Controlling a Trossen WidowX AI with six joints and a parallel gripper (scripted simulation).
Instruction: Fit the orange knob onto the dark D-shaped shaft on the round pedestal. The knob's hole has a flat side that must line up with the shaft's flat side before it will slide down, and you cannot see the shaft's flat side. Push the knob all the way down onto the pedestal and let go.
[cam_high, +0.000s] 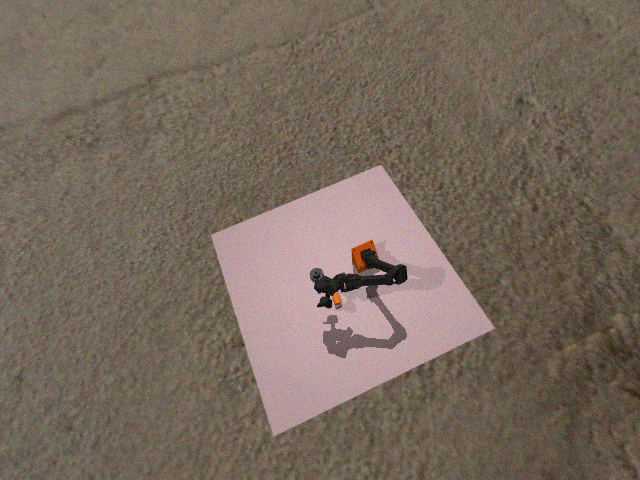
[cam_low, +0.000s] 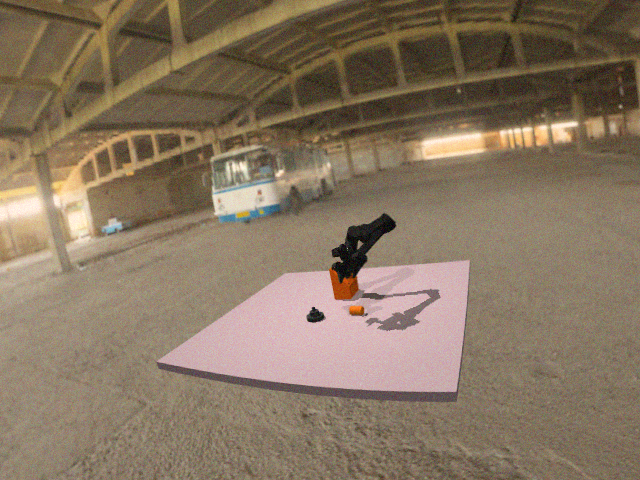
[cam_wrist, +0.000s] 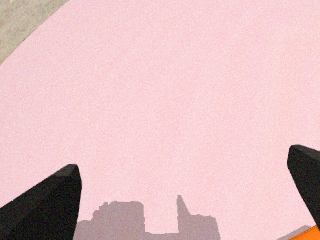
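My gripper tip is 110 mm past the orange knob, 30 mm to the left of it and 190 mm above it. Also, from my gripper tip: round pedestal: 60 mm behind, 220 mm to the right, 180 mm below.
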